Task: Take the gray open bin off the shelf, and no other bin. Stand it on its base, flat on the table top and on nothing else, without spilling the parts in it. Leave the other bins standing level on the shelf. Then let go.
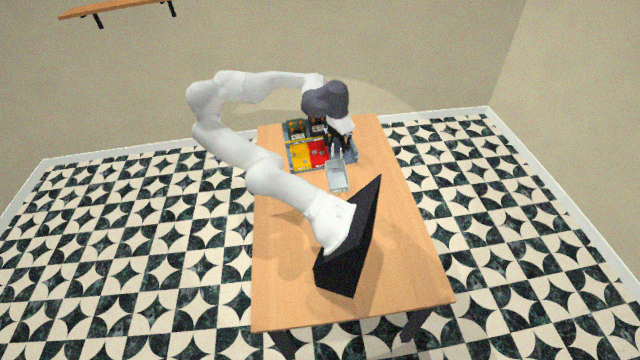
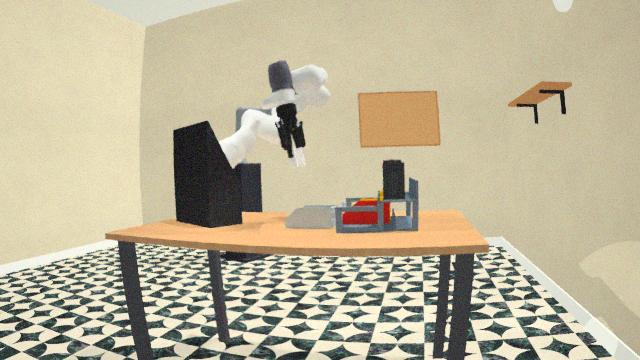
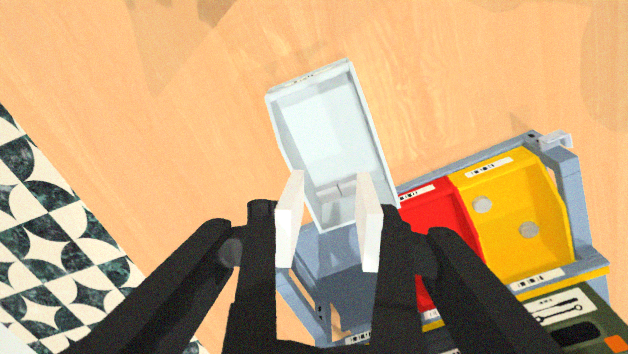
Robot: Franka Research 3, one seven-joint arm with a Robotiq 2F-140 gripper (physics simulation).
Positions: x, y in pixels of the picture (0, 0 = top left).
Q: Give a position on a gray open bin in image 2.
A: At 310, 216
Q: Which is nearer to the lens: the gray open bin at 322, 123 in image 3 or the yellow bin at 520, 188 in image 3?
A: The gray open bin.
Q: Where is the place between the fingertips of the gripper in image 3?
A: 329, 192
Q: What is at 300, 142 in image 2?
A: The gripper.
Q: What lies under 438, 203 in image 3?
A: A red bin.
